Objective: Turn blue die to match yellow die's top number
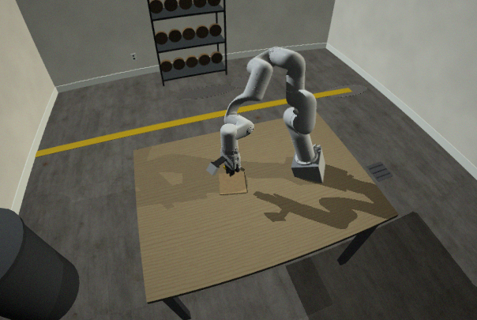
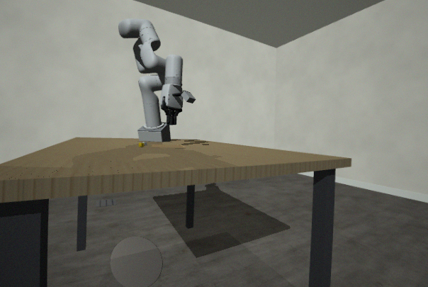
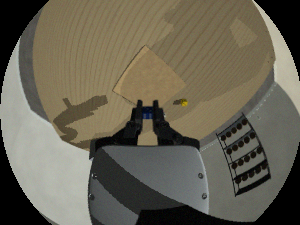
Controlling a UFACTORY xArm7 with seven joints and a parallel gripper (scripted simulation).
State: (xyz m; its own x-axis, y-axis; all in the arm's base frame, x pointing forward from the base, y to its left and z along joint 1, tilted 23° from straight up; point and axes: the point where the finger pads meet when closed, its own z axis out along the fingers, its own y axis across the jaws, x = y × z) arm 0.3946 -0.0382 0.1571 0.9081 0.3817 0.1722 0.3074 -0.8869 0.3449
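Now: hand 1 cm past the blue die and 1 cm above it. The rest, counted from my hand: yellow die 12 cm to the right, 11 cm below, 2 cm behind; white die 11 cm below, 9 cm behind, 8 cm to the right; tan mat 12 cm below, 1 cm to the right, 1 cm behind.
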